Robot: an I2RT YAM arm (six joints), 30 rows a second.
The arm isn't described. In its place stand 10 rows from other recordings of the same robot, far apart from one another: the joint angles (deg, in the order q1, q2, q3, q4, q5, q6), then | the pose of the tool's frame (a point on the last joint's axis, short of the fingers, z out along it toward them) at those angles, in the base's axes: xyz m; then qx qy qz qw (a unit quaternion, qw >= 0).
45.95, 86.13, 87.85, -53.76, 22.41, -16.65 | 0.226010 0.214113 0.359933 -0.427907 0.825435 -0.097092 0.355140
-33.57, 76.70, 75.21, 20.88, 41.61, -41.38 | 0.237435 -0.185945 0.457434 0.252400 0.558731 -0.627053 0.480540
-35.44, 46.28, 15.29, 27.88, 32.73, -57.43 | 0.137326 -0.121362 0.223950 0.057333 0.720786 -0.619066 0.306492
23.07, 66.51, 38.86, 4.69, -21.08, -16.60 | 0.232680 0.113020 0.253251 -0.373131 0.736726 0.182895 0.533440
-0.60, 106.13, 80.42, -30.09, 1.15, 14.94 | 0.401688 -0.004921 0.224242 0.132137 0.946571 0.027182 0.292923
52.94, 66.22, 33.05, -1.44, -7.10, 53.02 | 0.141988 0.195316 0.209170 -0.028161 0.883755 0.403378 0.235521
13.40, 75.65, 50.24, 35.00, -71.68, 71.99 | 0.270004 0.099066 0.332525 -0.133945 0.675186 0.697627 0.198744
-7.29, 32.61, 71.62, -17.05, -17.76, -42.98 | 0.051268 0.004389 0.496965 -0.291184 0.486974 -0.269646 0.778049
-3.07, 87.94, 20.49, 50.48, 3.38, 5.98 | 0.264153 -0.016269 0.142101 0.080874 0.799463 -0.008593 0.595184
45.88, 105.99, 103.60, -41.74, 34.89, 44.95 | 0.302889 0.283089 0.345161 0.109690 0.879508 0.070967 0.457600
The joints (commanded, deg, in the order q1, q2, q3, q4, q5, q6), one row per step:
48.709, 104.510, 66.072, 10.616, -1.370, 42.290
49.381, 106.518, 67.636, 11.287, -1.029, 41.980
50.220, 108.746, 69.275, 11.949, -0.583, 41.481
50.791, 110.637, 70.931, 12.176, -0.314, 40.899
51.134, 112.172, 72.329, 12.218, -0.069, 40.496
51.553, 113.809, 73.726, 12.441, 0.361, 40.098
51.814, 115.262, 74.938, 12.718, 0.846, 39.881
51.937, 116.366, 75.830, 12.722, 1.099, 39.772
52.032, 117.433, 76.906, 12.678, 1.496, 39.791
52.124, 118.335, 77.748, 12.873, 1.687, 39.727
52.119, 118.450, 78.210, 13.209, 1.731, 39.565
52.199, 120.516, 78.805, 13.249, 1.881, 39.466
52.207, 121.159, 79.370, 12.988, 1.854, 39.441
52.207, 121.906, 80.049, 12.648, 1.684, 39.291
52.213, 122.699, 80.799, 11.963, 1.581, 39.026
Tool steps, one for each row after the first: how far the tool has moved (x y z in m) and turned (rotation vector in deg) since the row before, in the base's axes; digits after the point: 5 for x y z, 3 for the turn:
0.00190, 0.00932, -0.00387, -0.107, -0.480, 0.514
0.00109, 0.01051, -0.00533, -0.358, -0.547, 0.674
0.00172, 0.00861, -0.00388, -0.410, -0.492, 0.601
0.00200, 0.00641, -0.00328, -0.369, -0.307, 0.312
0.00170, 0.00692, -0.00392, -0.359, -0.420, 0.223
0.00212, 0.00552, -0.00367, -0.232, -0.348, -0.068
0.00180, 0.00364, -0.00340, -0.297, -0.039, -0.050
0.00228, 0.00376, -0.00225, -0.131, -0.112, -0.265
0.00176, 0.00328, -0.00195, 0.016, -0.197, -0.047
0.00113, 0.00134, 0.00227, 0.435, -0.546, 0.030
0.00204, 0.00354, -0.01286, -1.229, 0.755, -0.007
0.00120, 0.00169, -0.00239, -0.274, 0.201, 0.044
0.00140, 0.00197, -0.00275, -0.356, 0.214, 0.221
0.00133, 0.00190, -0.00333, -0.691, 0.309, 0.226

